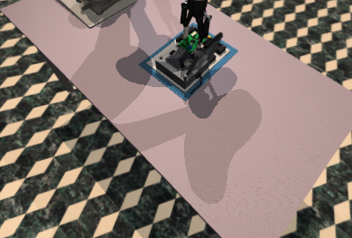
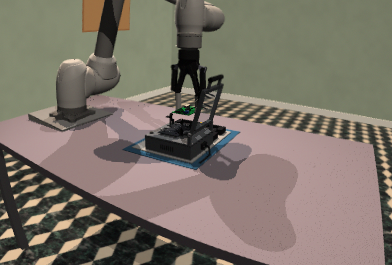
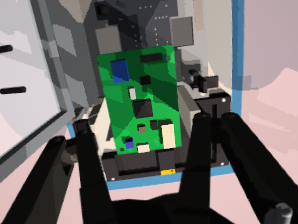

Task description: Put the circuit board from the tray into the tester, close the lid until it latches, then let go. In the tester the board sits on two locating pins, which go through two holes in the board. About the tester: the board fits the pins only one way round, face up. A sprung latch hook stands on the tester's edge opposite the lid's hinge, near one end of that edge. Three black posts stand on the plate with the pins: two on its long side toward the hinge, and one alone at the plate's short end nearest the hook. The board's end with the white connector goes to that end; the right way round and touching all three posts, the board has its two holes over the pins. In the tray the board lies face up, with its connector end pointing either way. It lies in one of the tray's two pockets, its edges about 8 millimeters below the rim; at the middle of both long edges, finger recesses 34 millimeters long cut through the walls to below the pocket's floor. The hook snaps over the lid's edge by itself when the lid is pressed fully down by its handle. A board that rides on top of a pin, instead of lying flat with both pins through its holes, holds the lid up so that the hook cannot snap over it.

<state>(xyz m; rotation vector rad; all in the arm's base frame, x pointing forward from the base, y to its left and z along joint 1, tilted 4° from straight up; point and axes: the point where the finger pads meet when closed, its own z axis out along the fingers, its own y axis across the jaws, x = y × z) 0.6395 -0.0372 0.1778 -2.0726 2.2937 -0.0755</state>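
Right now my hand is 40 mm above the black tester, 20 mm to the left of it and 20 mm short of it. From my hand the other things lie so: green circuit board 20 mm below; then clear lid 100 mm ahead, 70 mm to the right, 30 mm above.
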